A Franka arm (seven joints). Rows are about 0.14 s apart.
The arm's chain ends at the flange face. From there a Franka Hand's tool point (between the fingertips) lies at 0.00 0.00 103.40 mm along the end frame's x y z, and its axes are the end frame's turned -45 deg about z.
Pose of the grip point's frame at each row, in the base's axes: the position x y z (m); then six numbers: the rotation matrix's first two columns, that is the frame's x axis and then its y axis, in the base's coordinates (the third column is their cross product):
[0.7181 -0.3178 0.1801 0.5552 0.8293 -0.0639 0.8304 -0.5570 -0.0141]
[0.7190 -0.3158 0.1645 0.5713 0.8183 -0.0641 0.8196 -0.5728 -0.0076]
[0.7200 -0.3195 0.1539 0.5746 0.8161 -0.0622 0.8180 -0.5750 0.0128]
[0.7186 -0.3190 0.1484 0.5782 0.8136 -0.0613 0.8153 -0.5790 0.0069]
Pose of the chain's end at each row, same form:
[0.7230 -0.3131 0.2833 0.9798 0.1925 -0.0552 0.1946 -0.9803 0.0352]
[0.7234 -0.3108 0.2677 0.9835 0.1736 -0.0507 0.1756 -0.9837 0.0400]
[0.7226 -0.3135 0.2571 0.9847 0.1705 -0.0349 0.1721 -0.9837 0.0530]
[0.7217 -0.3134 0.2516 0.9854 0.1659 -0.0385 0.1677 -0.9847 0.0482]

